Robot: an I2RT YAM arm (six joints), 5 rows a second.
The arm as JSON. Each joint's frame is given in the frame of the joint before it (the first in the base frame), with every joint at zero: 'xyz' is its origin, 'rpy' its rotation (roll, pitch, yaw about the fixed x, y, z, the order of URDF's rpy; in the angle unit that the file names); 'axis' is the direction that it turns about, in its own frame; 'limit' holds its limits. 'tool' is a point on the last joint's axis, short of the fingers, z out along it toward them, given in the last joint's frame.
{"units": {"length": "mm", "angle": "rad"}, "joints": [
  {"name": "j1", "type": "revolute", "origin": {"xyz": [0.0, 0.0, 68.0], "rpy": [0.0, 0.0, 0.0]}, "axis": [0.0, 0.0, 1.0], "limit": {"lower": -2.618, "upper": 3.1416}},
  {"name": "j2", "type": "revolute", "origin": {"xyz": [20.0, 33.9, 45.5], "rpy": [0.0, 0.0, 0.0]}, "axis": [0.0, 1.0, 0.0], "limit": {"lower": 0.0, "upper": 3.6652}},
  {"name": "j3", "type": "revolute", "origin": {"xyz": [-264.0, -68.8, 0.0], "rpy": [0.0, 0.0, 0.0]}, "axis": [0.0, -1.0, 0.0], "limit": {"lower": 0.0, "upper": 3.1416}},
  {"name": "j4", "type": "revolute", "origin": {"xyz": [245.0, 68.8, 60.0], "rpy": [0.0, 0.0, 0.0]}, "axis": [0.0, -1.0, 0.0], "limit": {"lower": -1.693, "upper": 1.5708}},
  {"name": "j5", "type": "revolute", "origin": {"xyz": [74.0, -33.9, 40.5], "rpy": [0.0, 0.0, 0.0]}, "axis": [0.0, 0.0, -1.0], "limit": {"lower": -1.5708, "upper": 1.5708}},
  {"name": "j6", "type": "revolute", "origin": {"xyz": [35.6, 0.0, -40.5], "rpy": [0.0, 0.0, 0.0]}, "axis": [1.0, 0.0, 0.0], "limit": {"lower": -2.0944, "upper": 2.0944}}
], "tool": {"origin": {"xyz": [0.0, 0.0, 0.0], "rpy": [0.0, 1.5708, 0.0]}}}
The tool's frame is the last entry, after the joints.
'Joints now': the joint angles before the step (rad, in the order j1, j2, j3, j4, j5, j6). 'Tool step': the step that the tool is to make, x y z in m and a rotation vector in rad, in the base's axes. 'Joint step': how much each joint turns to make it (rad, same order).
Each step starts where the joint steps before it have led.
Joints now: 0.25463 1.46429 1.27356 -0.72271 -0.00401 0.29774
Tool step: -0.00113 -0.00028 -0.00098 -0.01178 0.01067 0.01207
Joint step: 0.00000 -0.00002 -0.00038 -0.01299 -0.00038 -0.01488
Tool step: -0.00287 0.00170 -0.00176 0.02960 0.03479 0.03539
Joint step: 0.00192 0.00004 -0.00036 -0.02592 -0.04997 -0.00495
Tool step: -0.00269 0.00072 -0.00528 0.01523 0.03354 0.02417
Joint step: 0.00075 0.00037 -0.01374 -0.01489 -0.03244 -0.00612
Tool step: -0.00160 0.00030 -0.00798 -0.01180 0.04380 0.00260
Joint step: 0.00230 0.00990 -0.01223 -0.02327 0.00002 -0.00037
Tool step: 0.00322 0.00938 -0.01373 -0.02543 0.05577 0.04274
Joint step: 0.02670 0.04465 -0.00001 -0.01751 0.00038 -0.01869
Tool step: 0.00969 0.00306 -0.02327 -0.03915 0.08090 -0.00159
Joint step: 0.00228 0.07707 0.00001 -0.01184 0.01487 -0.00268
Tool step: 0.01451 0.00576 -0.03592 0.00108 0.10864 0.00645
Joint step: 0.00076 0.11900 0.00001 0.01562 -0.03204 0.00534
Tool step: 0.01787 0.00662 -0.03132 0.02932 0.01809 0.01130
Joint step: 0.00002 0.10606 -0.00001 0.09691 -0.03509 -0.00151
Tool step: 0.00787 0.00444 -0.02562 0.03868 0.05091 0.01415
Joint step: 0.00037 0.08012 0.00002 0.04235 -0.05341 -0.00001
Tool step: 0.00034 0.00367 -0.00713 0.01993 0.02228 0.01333
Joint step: 0.00687 0.02172 -0.00005 0.00612 -0.02632 -0.00037
